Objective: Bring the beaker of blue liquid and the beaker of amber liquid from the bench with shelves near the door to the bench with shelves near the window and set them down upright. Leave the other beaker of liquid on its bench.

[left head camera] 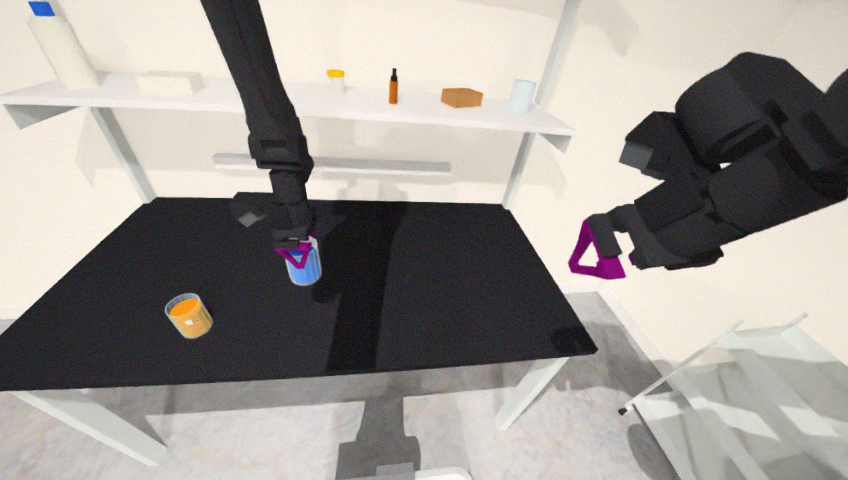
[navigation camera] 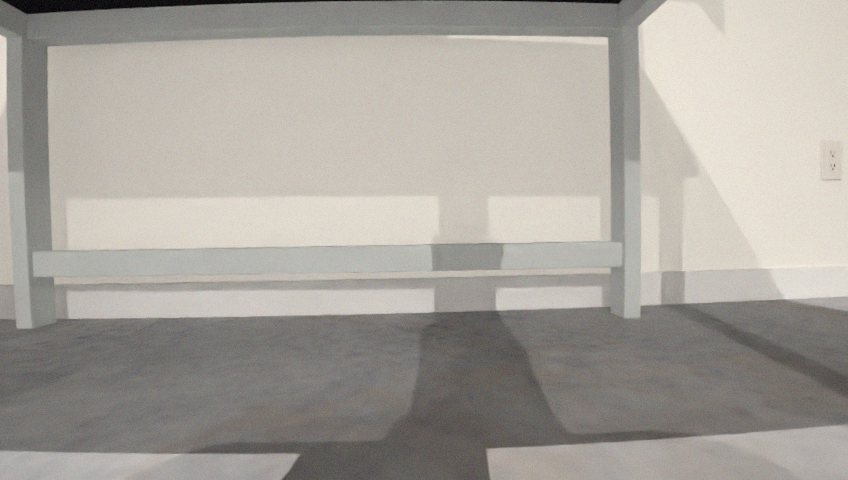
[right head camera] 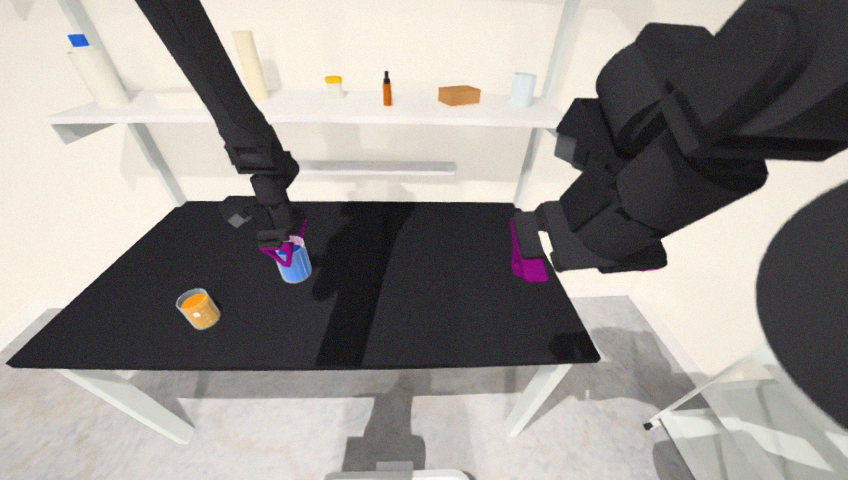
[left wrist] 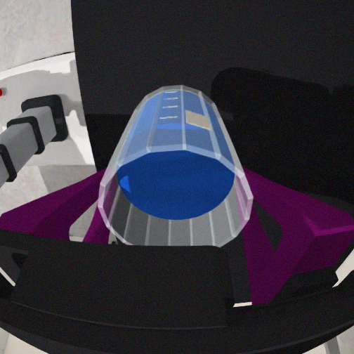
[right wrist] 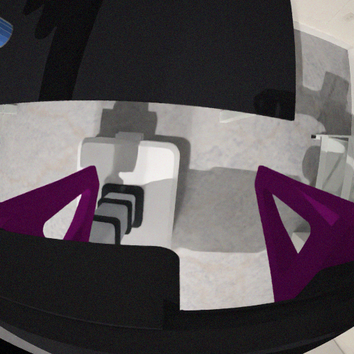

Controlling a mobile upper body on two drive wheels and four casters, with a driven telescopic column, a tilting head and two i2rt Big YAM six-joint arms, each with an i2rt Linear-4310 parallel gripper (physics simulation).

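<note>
The beaker of blue liquid (left head camera: pixel 303 265) stands upright over the middle of the black bench top (left head camera: pixel 444 286). Its base is at or just above the surface. My left gripper (left head camera: pixel 294 250) comes down from above and is shut on the beaker's rim, one purple finger on each side in the left wrist view (left wrist: pixel 173 175). The beaker also shows in the right head view (right head camera: pixel 293 262). The beaker of amber liquid (left head camera: pixel 189 316) stands upright on the same bench at the front left, apart from both grippers. My right gripper (left head camera: pixel 596 253) is open and empty in the air off the bench's right edge (right wrist: pixel 175 175).
A shelf above the bench holds a white roll (left head camera: pixel 62 53), a yellow-capped jar (left head camera: pixel 335 80), an orange bottle (left head camera: pixel 393 86), a brown box (left head camera: pixel 461 96) and a pale cylinder (left head camera: pixel 522 95). A white cart (left head camera: pixel 743 370) stands at the right. The bench's crossbar (navigation camera: pixel 325 259) is ahead of the base.
</note>
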